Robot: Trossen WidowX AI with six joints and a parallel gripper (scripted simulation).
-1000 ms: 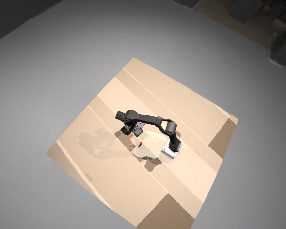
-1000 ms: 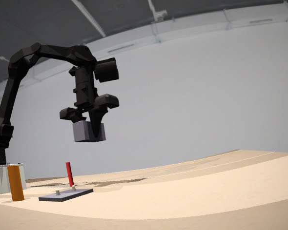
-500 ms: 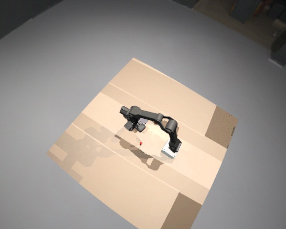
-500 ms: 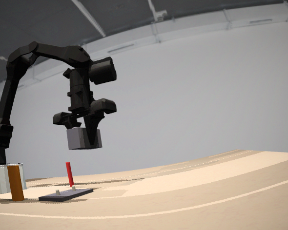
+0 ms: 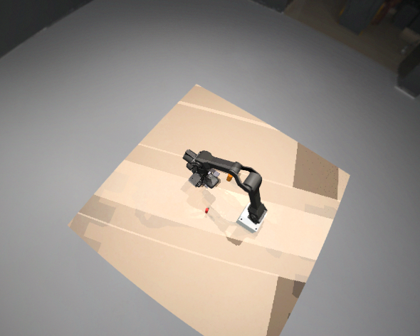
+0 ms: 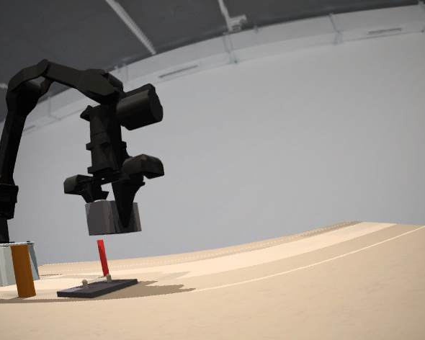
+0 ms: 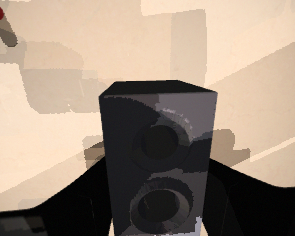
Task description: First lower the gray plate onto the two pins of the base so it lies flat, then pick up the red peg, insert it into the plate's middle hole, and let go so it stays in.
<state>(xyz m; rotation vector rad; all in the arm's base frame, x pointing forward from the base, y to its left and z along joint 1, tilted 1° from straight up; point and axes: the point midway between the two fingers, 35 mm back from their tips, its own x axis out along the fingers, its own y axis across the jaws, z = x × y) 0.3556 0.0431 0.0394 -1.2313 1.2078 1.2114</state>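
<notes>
My gripper tip is now 14 cm past the red peg, 11 cm to the right of it and 5 cm above it. From my gripper tip the other things lie so: orange cylinder (10 cm behind, 14 cm to the right, 5 cm below); then gray plate (3 cm above).
</notes>
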